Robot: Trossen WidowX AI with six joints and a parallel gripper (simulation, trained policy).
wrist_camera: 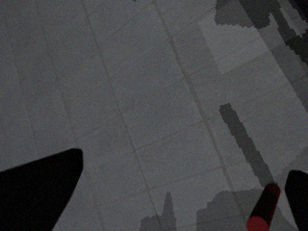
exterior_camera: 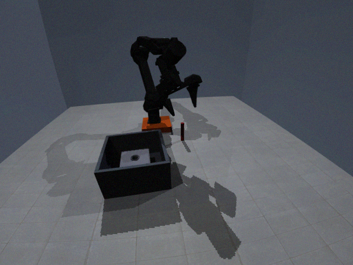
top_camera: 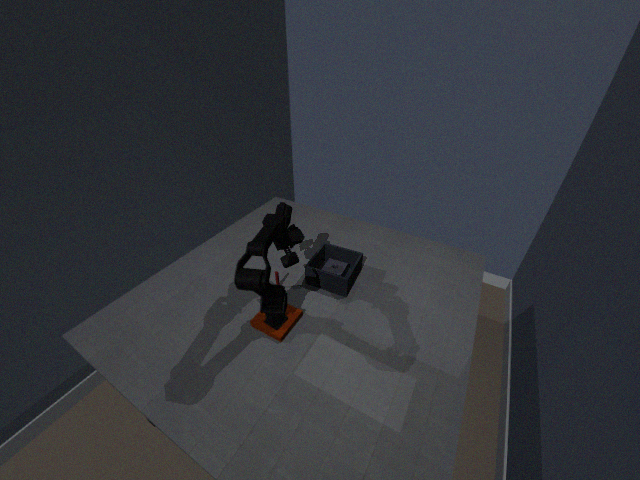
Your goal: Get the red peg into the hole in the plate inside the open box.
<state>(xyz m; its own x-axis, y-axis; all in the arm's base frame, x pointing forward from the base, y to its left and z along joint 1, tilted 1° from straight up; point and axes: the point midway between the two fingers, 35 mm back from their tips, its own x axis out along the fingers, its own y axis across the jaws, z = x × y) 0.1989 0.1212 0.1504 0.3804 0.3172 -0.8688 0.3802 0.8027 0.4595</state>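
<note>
My gripper tip is now 110 mm above the red peg and 60 mm past it. Also, from my gripper tip: dark box 160 mm to the right, 130 mm ahead, 120 mm below; then light grey plate 160 mm to the right, 130 mm ahead, 100 mm below.
</note>
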